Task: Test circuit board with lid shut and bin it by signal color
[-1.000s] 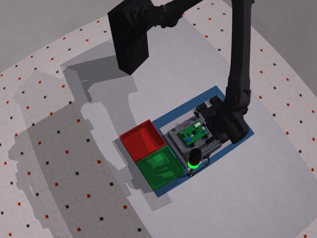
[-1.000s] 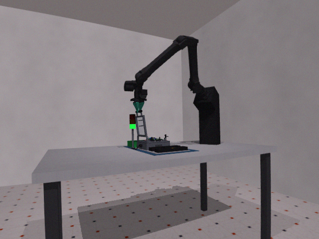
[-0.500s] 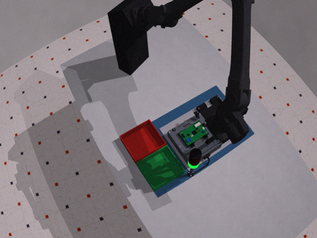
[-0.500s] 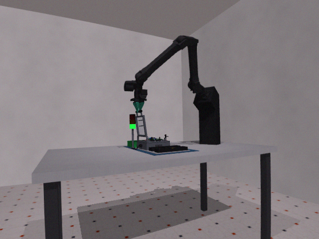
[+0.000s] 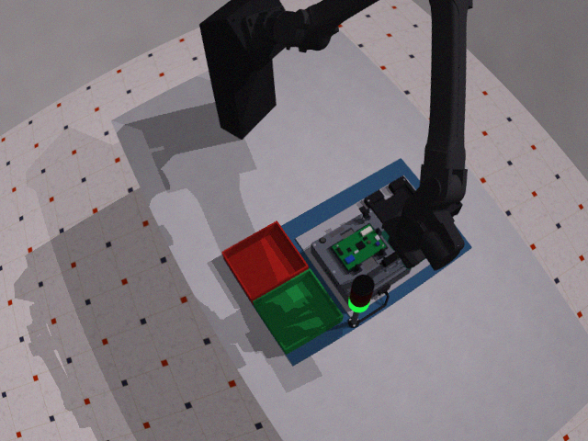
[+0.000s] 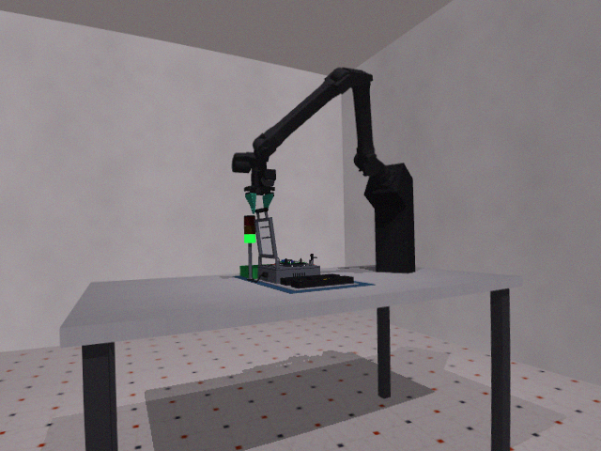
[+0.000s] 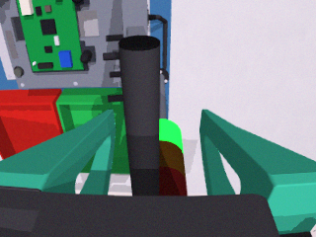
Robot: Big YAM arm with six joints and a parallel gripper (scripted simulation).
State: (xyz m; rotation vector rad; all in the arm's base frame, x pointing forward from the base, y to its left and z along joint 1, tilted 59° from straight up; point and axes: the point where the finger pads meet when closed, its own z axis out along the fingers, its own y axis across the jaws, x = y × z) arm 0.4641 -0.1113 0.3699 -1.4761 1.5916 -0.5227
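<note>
Right now my hand is 130 mm past the green circuit board, 20 mm to the left of it and 190 mm above it. The rest, counted from my hand: latch hook (200 mm behind, 30 mm to the left, 180 mm below); tester lid (20 mm behind, 80 mm below); tester plate (130 mm behind, 10 mm to the right, 200 mm below).
</note>
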